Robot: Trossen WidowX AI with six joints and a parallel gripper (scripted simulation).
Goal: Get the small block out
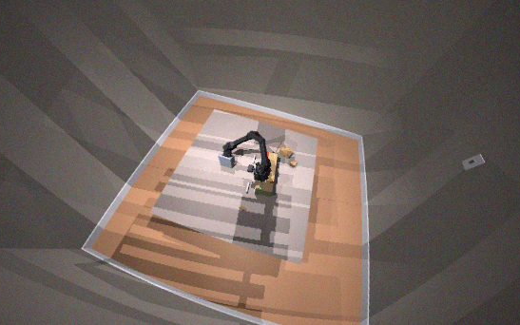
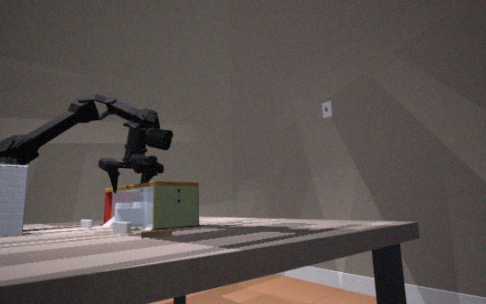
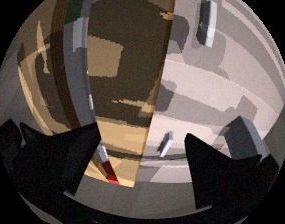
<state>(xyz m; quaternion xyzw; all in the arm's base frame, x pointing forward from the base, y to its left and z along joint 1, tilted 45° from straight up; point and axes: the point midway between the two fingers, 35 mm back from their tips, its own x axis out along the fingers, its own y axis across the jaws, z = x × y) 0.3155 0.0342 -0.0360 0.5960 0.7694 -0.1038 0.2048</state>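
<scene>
Now: the box 30 mm ahead of my gripper tip, 20 mm to the left of it and 40 mm below it.
</scene>
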